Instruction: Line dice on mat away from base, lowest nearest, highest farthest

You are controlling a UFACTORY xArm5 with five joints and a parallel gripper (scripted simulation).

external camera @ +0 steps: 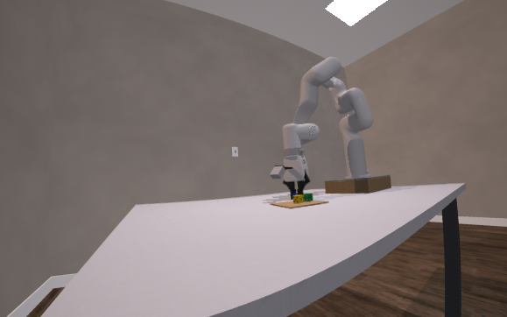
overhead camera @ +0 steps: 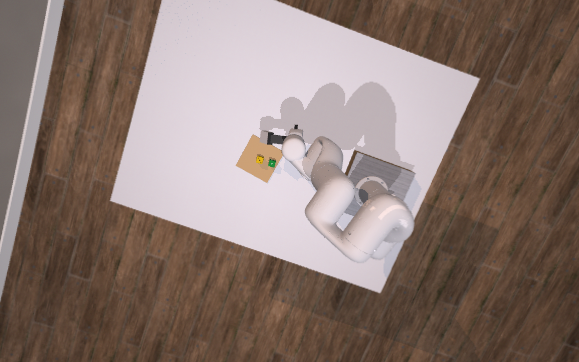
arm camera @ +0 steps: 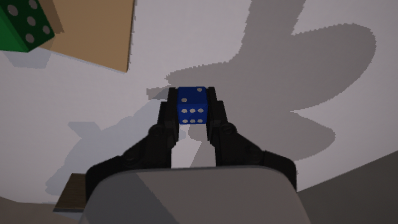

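Right now the yellow die is 110 mm ahead of my hand, 100 mm to the left of it and 10 mm below it. The rest, counted from my hand: tan mat: 110 mm ahead, 100 mm to the left, 20 mm below; blue die: 10 mm below; green die: 60 mm ahead, 110 mm to the left, 10 mm below.
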